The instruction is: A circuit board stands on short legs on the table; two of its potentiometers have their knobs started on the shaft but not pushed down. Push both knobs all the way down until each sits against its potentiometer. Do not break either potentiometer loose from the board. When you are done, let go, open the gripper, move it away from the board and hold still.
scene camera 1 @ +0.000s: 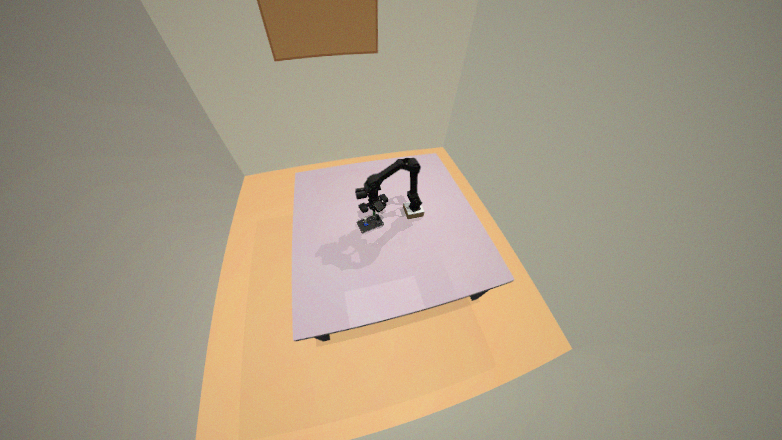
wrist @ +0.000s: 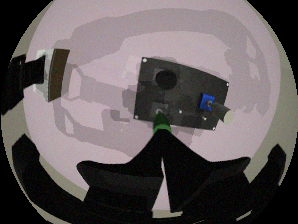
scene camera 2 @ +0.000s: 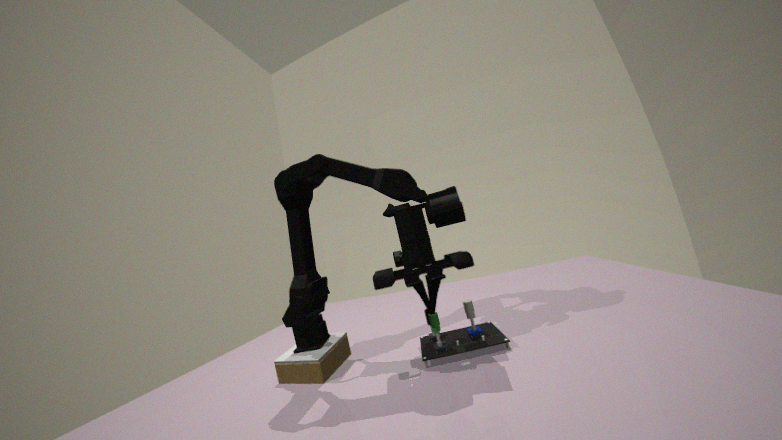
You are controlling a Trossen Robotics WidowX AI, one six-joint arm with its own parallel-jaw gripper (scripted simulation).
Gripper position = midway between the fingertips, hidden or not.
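Observation:
There's the gripper (scene camera 2: pixel 432 313) to see, and you get the gripper (wrist: pixel 161 133) as well.

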